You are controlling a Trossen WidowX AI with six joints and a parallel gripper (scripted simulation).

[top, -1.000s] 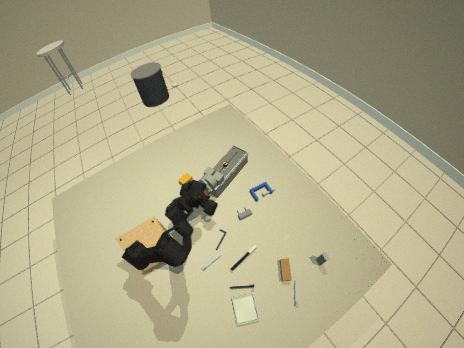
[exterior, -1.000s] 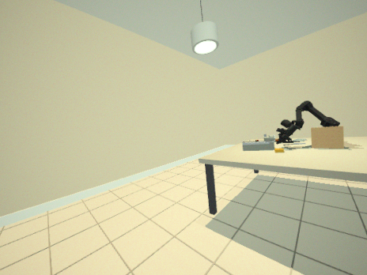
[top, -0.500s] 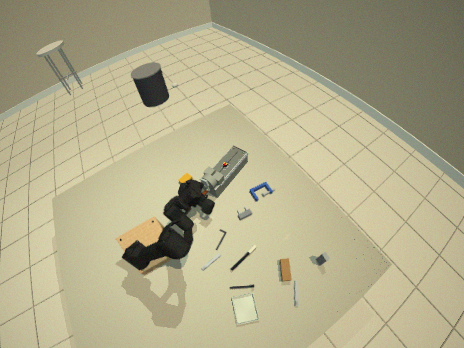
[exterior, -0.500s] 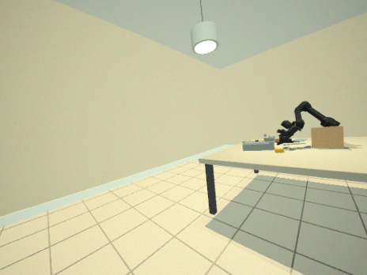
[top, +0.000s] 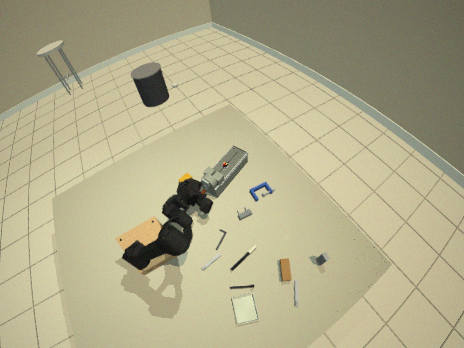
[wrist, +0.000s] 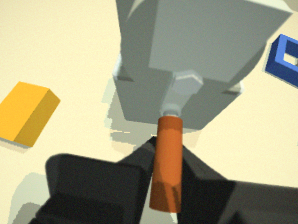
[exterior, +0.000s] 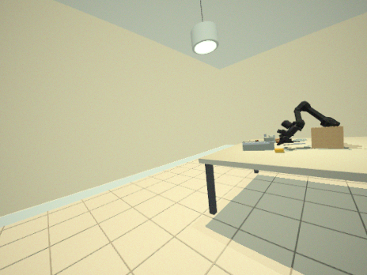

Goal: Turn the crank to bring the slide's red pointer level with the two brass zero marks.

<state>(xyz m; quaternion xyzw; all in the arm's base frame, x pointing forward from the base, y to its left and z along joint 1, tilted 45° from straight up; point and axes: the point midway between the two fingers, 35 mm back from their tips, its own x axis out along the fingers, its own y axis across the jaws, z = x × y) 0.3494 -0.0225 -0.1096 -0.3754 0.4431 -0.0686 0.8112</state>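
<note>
My gripper tip is 20 mm past the orange block, 150 mm to the right of it and 20 mm above it. From my gripper tip the other things lie so: red pointer (150 mm ahead, 40 mm to the left, 50 mm above); then grey clamp (80 mm ahead, 180 mm to the right, 20 mm below); then brown crank handle (20 mm behind, 30 mm above).
</note>
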